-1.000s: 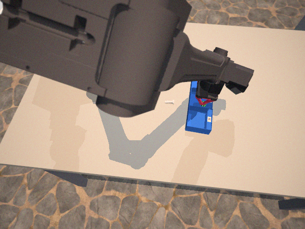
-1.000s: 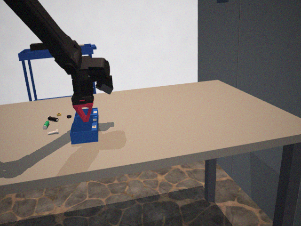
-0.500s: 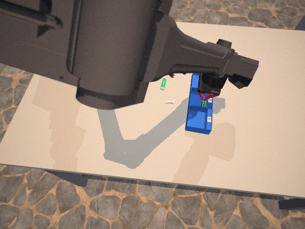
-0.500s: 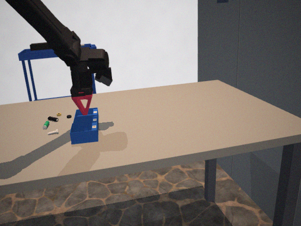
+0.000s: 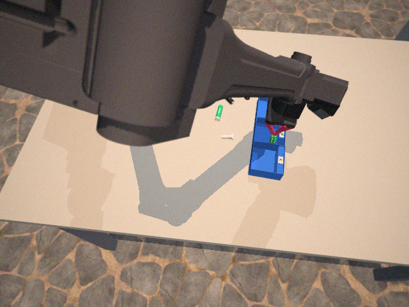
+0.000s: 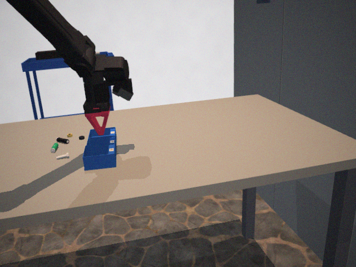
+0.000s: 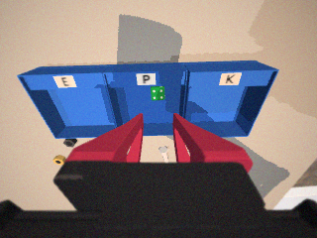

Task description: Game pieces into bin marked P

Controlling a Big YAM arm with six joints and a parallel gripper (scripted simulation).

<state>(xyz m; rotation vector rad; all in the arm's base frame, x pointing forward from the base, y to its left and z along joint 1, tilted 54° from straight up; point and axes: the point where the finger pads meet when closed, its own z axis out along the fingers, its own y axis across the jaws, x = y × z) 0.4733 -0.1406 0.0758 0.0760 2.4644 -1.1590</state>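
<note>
Now: the blue bin 50 mm below my hand and 10 mm to the left of it. Also, from my hand: black nut: 160 mm to the left, 60 mm below, 50 mm behind; then bolt: 110 mm behind, 60 mm below, 10 mm to the left; then green die: 50 mm below, 10 mm ahead.
</note>
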